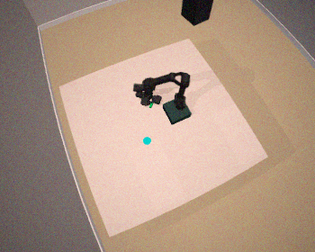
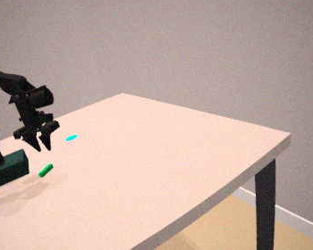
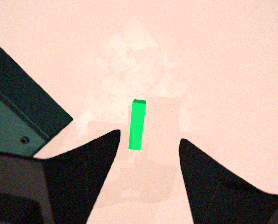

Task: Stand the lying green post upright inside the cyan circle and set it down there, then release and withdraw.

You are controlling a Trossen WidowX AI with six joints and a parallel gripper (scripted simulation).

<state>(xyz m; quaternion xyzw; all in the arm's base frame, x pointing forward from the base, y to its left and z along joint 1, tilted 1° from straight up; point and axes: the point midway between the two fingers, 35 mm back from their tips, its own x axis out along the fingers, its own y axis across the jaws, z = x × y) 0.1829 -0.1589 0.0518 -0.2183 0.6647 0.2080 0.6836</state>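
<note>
The green post lies 3 cm behind my gripper tip and 7 cm below it.
</note>
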